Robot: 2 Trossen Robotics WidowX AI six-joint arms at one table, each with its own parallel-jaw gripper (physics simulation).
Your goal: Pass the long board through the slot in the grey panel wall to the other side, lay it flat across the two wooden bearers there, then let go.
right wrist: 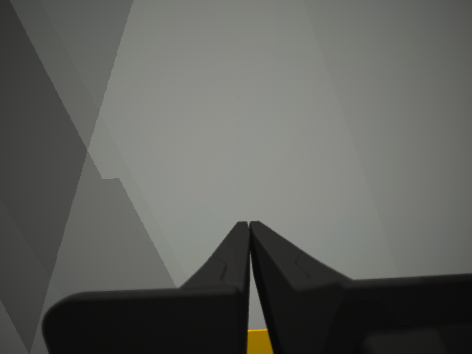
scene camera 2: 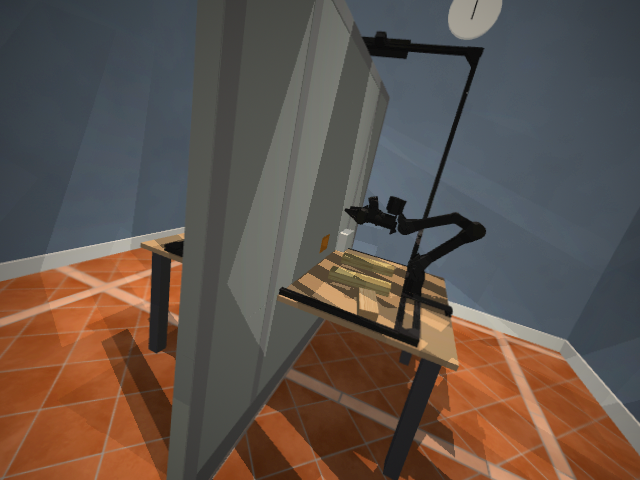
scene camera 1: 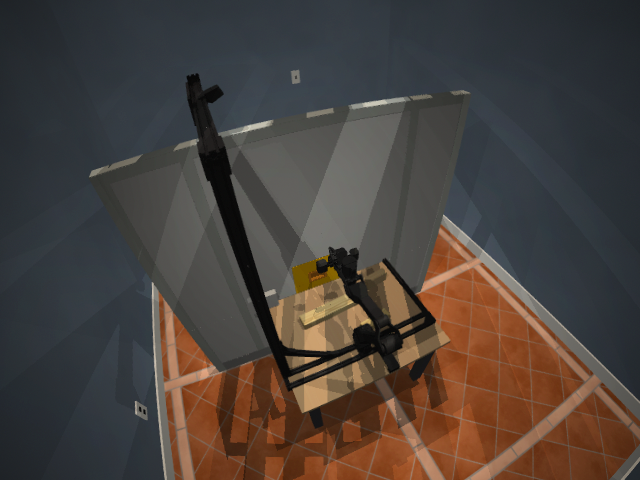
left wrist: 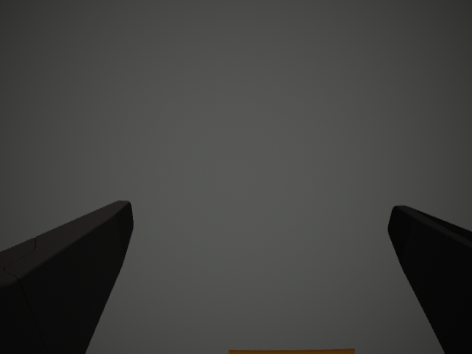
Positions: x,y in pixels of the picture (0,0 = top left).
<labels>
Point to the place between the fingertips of my right gripper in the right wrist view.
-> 248,231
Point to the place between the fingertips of my left gripper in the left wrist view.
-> At 263,216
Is my left gripper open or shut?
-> Open.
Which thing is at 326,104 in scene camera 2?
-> A grey panel wall.
</labels>
